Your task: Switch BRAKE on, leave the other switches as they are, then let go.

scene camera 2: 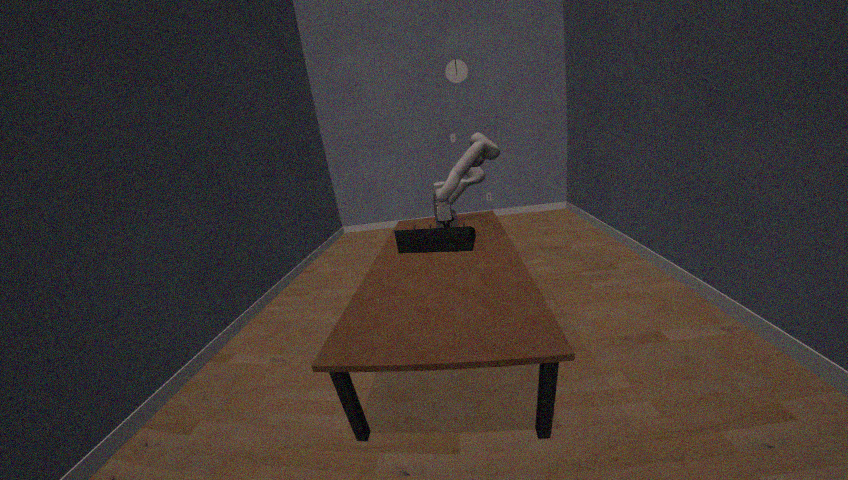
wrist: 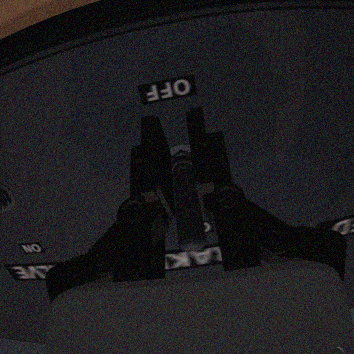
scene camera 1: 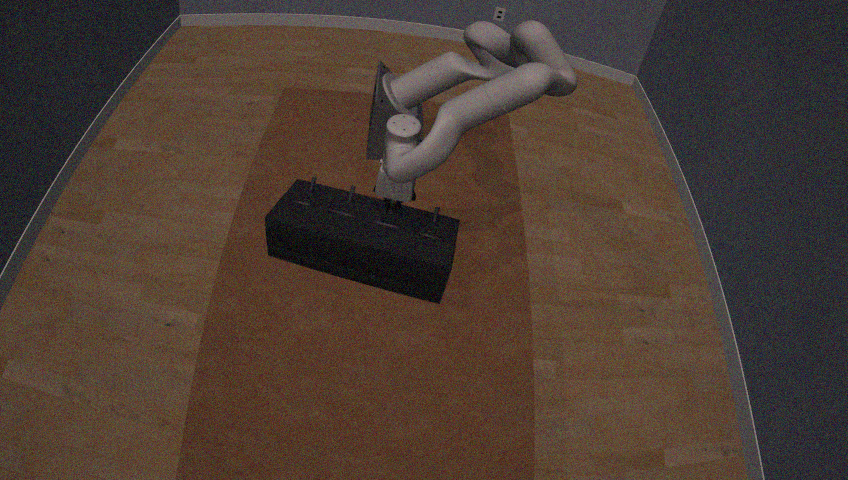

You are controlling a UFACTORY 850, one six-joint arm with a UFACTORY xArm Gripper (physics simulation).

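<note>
A black switch box (scene camera 1: 357, 255) (scene camera 2: 434, 240) stands on the table with a row of levers. In the wrist view the BRAKE label (wrist: 193, 257) is partly covered and reads upside down. An OFF label (wrist: 167, 90) is above it, past the fingertips. My gripper (scene camera 1: 392, 206) (scene camera 2: 445, 224) (wrist: 176, 130) is down at the box, its fingers slightly apart on both sides of the dark BRAKE switch lever (wrist: 187, 210), shut on it. The lever runs from its collar toward the BRAKE label and partly hides the ON mark. Its exact tilt is hard to tell.
Other levers (scene camera 1: 312, 184) (scene camera 1: 351, 193) (scene camera 1: 436, 215) stand on both sides of my gripper. The VALVE label (wrist: 30, 271) is at left and part of the FEED label (wrist: 344, 226) at right in the wrist view. The box rests on a brown table (scene camera 1: 357, 368) (scene camera 2: 446, 309).
</note>
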